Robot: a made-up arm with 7 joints.
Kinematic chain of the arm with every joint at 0, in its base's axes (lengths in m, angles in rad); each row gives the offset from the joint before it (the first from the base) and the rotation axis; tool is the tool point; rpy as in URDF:
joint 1: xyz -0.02 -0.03 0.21 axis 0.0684 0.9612 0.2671
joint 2: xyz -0.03 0.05 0 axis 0.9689 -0.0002 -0.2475
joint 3: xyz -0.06 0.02 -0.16 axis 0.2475 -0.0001 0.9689
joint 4: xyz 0 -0.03 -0.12 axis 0.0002 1 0
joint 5: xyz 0.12 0 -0.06 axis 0.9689 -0.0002 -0.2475
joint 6: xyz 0.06 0 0 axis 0.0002 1 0
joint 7: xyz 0.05 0 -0.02 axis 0.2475 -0.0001 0.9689
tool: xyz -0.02 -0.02 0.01 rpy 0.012 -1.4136 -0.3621
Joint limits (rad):
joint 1: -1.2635..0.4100
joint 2: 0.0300..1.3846
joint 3: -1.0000..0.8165
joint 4: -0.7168..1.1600
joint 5: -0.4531..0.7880
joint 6: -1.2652..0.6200
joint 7: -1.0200..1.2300
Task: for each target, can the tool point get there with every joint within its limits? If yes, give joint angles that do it. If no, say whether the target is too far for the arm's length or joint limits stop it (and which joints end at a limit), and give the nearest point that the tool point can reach.
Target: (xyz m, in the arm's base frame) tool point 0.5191 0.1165 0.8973
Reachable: no: too far | nearest point 0.2365 0.2307 0.4314 | short by 0.557 m
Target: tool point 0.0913 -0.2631 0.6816
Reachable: no: joint limits stop it (at a limit: joint 1, joint 2, joint 4, joint 7) | nearest point 0.1922 -0.1156 0.2742 | short by 0.445 m
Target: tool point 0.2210 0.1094 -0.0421
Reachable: yes | joints -0.3751 0.1584 0.4668 -0.0748 0.6514 -0.7985 -0.1510
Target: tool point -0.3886 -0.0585 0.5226
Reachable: no: joint limits stop it (at a limit: joint 1, joint 2, joint 3, joint 4, joint 5, joint 7) | nearest point 0.0027 0.1308 0.3843 | short by 0.456 m
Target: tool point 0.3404 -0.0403 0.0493
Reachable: yes | joints -1.0706 0.4682 -0.5638 0.0830 -0.0622 0.4567 -0.4791
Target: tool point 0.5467 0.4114 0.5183
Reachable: no: too far | nearest point 0.3379 0.3337 0.3410 | short by 0.285 m
